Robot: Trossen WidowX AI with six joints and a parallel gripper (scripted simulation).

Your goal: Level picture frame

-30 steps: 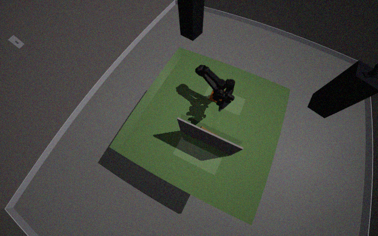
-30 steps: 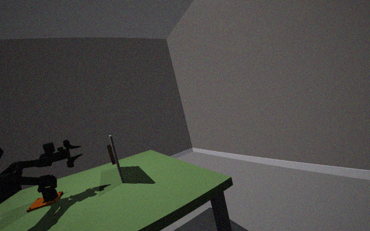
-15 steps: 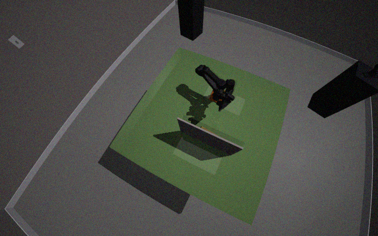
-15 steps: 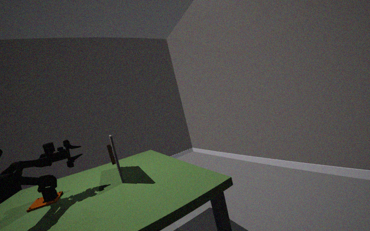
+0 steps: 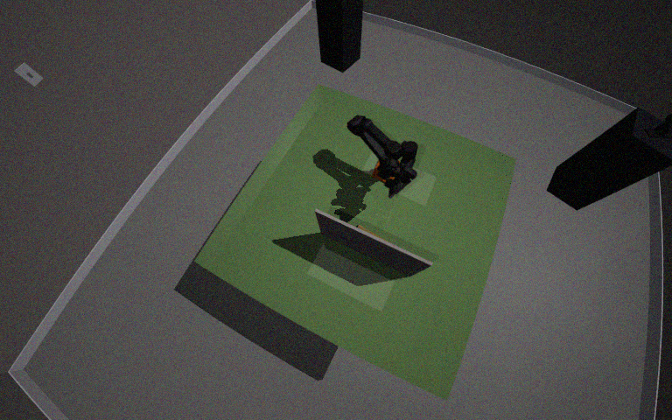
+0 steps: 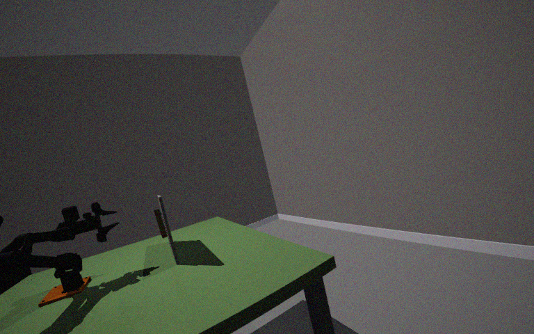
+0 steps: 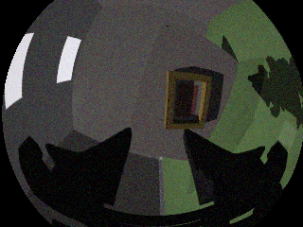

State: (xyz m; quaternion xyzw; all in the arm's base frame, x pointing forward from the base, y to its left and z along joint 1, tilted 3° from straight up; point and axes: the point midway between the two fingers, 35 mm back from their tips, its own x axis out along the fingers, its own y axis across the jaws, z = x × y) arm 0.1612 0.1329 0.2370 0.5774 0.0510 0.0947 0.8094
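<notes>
My gripper tip is now 19 cm short of the picture frame, 3 cm to the right of it and 9 cm above it. Round my gripper tip: wall panel (20 cm ahead, 4 cm to the left, 10 cm below).
</notes>
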